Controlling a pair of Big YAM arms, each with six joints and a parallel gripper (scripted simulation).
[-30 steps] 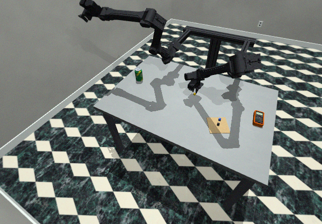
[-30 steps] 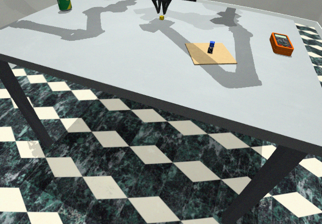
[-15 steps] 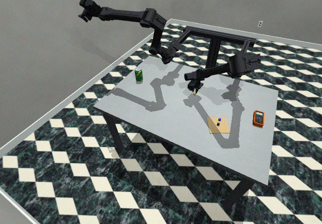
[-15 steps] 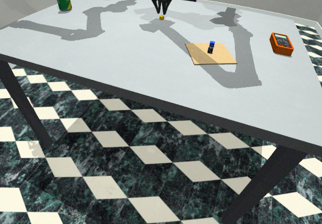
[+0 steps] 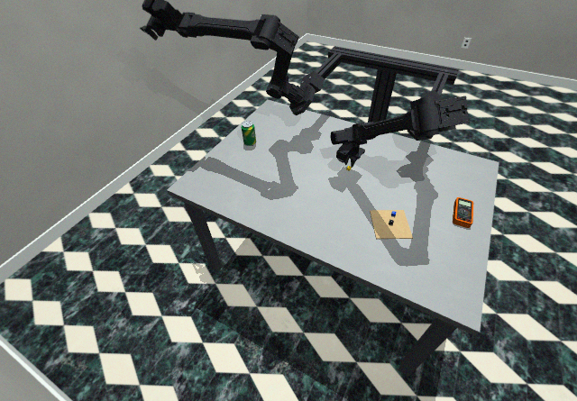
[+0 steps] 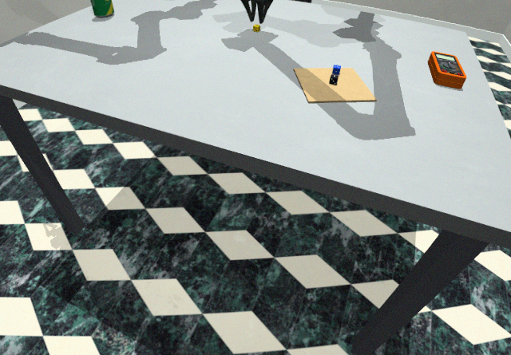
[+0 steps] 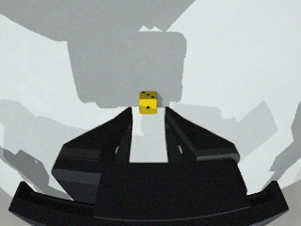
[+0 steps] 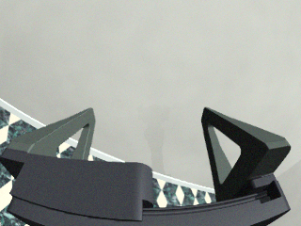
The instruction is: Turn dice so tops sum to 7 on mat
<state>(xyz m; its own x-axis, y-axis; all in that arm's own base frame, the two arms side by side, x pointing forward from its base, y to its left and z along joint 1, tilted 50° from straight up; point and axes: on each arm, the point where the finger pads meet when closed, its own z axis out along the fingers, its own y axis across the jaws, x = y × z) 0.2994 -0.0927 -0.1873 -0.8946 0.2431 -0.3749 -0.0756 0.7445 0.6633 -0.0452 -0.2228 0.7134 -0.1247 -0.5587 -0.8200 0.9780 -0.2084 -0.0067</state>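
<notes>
Right now the yellow die is 30 mm below my left hand. From my left hand the other things lie so: tan mat 250 mm ahead, 240 mm to the left, 30 mm below; then black die 250 mm ahead, 240 mm to the left, 20 mm below; then blue die 240 mm to the left, 210 mm ahead, 20 mm below.
</notes>
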